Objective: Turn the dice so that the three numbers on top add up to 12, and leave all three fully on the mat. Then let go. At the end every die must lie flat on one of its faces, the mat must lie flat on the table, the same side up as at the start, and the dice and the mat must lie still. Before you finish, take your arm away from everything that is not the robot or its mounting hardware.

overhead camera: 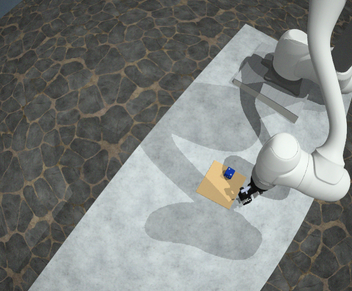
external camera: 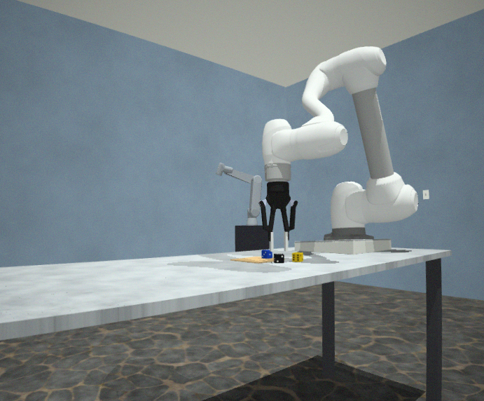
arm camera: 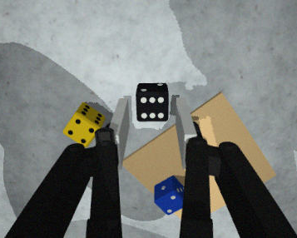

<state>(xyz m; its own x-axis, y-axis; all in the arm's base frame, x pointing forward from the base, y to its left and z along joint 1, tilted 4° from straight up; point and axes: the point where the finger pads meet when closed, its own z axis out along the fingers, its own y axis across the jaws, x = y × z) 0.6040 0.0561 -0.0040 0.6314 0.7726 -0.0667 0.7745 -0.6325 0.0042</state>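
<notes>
Right now the black die is 6 cm below my hand. The rest, counted from my hand: blue die (6 cm behind, 10 cm to the right, 5 cm below); then tan mat (1 cm behind, 11 cm to the right, 7 cm below); then yellow die (7 cm behind, 3 cm to the left, 6 cm below).
</notes>
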